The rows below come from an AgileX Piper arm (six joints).
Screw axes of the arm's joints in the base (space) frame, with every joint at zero. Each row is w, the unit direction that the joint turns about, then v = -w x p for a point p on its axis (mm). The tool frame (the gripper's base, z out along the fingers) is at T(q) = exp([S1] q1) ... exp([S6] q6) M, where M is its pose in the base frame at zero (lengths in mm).
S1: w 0 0 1 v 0.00 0.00 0.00
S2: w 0 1 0 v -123.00 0.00 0.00
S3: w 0 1 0 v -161.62 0.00 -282.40
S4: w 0.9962 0 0.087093 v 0.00 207.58 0.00
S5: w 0 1 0 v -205.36 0.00 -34.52
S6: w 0.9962 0 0.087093 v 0.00 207.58 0.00
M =
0.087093 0 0.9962 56.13
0 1 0 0.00
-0.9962 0 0.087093 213.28
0 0 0 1
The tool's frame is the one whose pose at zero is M.
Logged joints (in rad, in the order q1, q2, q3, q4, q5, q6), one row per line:
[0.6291 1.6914 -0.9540 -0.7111 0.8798 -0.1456]
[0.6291 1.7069 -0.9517 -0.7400 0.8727 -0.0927]
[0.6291 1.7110 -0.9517 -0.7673 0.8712 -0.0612]
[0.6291 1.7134 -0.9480 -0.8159 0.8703 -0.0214]
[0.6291 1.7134 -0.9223 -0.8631 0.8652 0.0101]
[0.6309 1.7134 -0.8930 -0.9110 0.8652 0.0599]
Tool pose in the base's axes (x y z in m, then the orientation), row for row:
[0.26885 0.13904 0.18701 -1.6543 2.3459 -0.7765]
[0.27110 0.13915 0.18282 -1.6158 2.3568 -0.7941]
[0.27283 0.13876 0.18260 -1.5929 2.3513 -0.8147]
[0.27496 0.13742 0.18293 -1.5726 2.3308 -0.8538]
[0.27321 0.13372 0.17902 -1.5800 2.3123 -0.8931]
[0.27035 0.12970 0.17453 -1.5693 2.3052 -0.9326]
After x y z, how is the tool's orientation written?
As a rotation vector, in radians.
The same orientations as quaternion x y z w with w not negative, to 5 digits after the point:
[-0.55435 0.78610 -0.26020 0.08385]
[-0.54271 0.79159 -0.26672 0.08779]
[-0.53677 0.79233 -0.27453 0.09336]
[-0.53242 0.78911 -0.28906 0.10138]
[-0.53476 0.78261 -0.30228 0.10087]
[-0.53099 0.77999 -0.31556 0.10039]

